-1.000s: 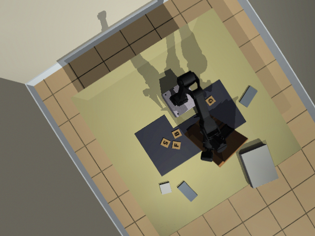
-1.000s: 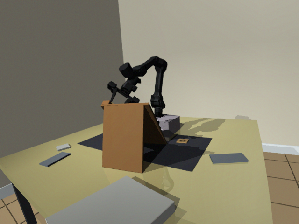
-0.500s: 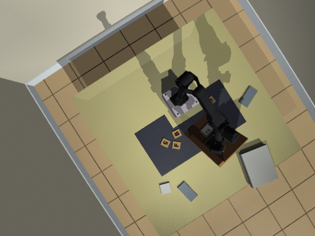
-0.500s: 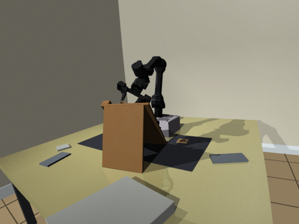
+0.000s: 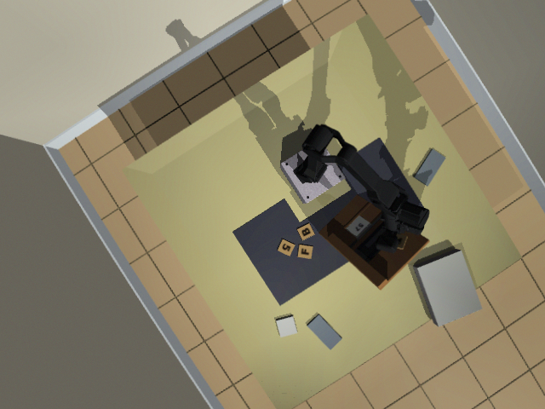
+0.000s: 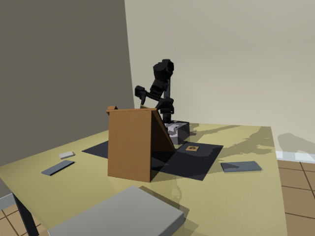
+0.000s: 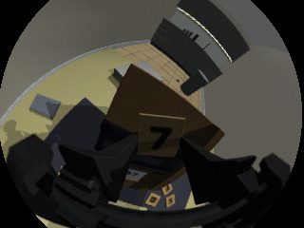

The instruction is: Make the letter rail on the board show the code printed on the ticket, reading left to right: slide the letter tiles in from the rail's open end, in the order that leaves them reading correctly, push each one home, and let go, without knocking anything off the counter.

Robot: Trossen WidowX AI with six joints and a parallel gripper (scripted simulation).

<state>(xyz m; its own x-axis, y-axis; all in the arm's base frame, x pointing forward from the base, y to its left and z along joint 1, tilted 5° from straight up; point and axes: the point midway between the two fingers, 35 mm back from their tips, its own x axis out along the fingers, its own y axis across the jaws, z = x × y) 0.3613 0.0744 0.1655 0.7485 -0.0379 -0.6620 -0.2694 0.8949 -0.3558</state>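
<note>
Now: the white ticket 80 mm behind my gripper tip, 40 mm to the right of it and 150 mm below it. From my gripper tip the other things lie so: dark mat (180 mm behind, 90 mm to the right, 250 mm below); small white block (100 mm ahead, 540 mm to the right, 250 mm below); large grey box (400 mm ahead, 120 mm to the left, 230 mm below).
</note>
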